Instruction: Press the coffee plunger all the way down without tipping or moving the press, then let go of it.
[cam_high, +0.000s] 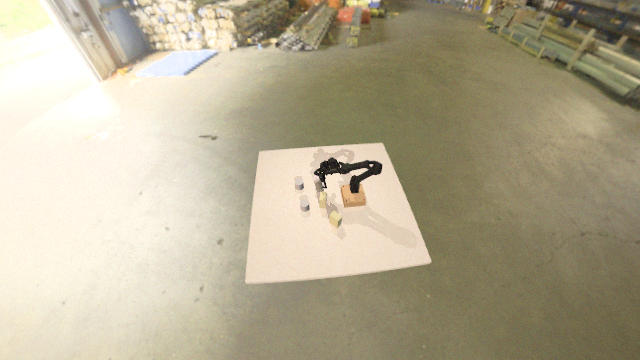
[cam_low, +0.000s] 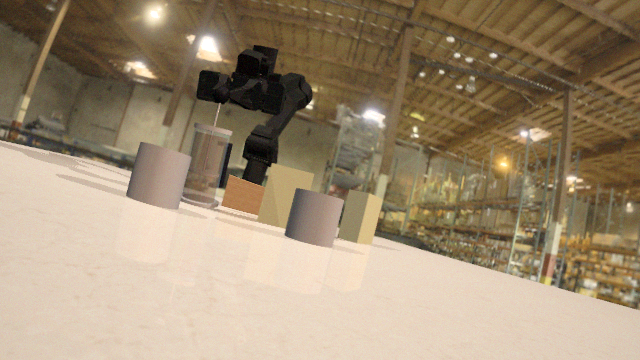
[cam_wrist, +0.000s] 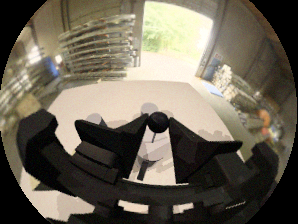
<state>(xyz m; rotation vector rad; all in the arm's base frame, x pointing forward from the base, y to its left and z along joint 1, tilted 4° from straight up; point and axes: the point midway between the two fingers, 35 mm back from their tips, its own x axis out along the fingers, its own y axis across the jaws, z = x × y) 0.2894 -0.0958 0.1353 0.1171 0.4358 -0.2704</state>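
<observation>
Right now my gripper tip is 100 mm above the glass coffee press, 40 mm past it and 10 mm to the right of it.
</observation>
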